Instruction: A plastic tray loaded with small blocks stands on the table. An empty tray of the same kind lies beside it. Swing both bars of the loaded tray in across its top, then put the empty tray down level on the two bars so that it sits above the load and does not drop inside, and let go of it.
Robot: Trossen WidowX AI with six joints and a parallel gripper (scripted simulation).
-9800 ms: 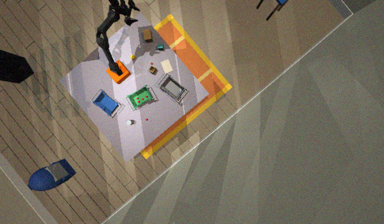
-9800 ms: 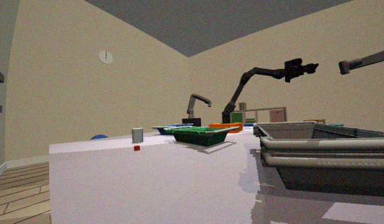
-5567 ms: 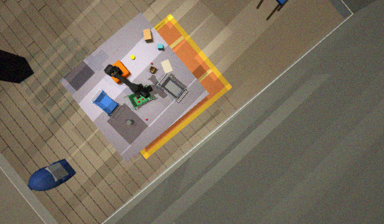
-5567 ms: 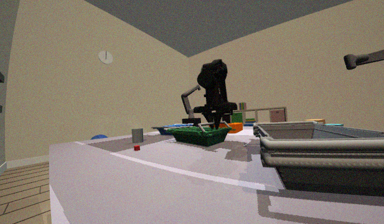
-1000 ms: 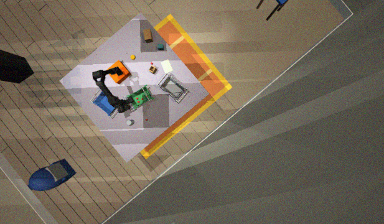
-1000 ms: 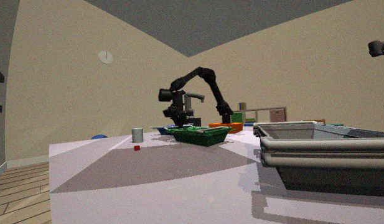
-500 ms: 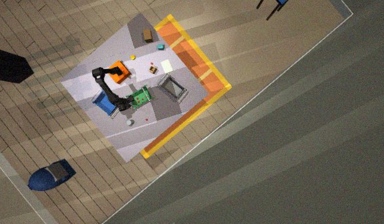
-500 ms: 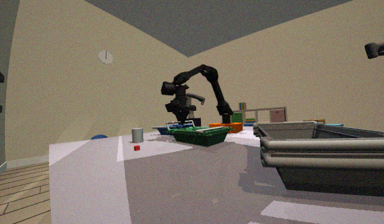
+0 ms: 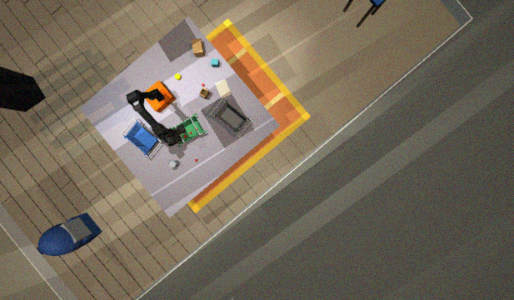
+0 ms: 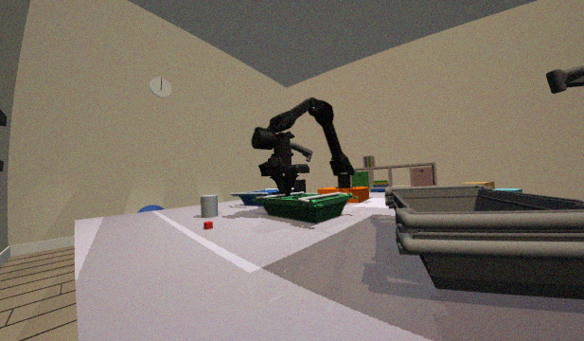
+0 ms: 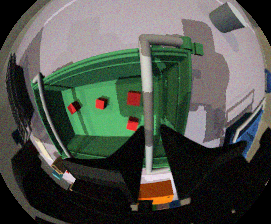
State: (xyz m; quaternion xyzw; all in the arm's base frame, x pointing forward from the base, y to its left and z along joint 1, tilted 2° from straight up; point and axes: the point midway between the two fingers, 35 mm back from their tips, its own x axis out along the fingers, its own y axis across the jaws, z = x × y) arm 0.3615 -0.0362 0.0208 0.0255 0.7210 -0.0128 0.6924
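Right now my gripper tip is 160 mm past the blue tray, 300 mm to the left of it and 10 mm above it. From my gripper tip the other things lie so: cardboard box (560 mm behind, 540 mm to the left, 30 mm below); then teal block (370 mm behind, 600 mm to the left, 30 mm below).
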